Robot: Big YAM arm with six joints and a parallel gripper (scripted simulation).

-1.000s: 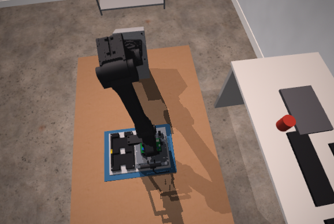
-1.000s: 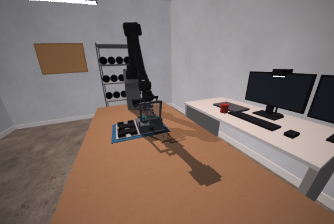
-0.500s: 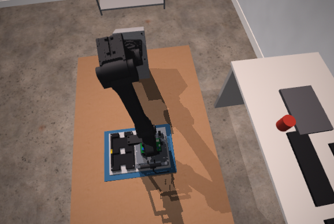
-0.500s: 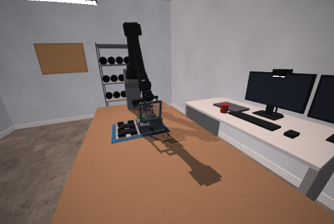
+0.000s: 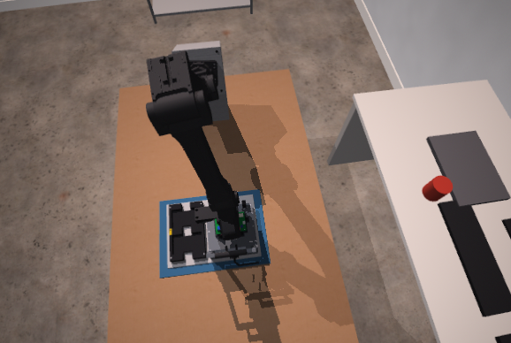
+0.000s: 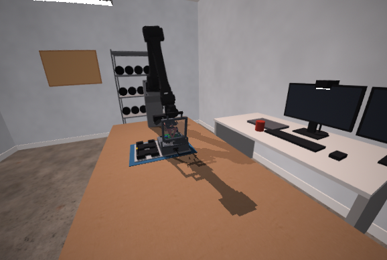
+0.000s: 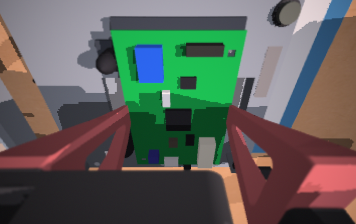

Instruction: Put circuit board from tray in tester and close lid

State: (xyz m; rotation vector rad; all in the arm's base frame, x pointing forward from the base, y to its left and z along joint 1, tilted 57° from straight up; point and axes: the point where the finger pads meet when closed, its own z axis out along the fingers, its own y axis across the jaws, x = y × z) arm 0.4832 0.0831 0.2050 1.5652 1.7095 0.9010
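My gripper is now right at the green circuit board. Also, from my hand: clear lid 12 cm ahead, 2 cm to the left, 10 cm above.
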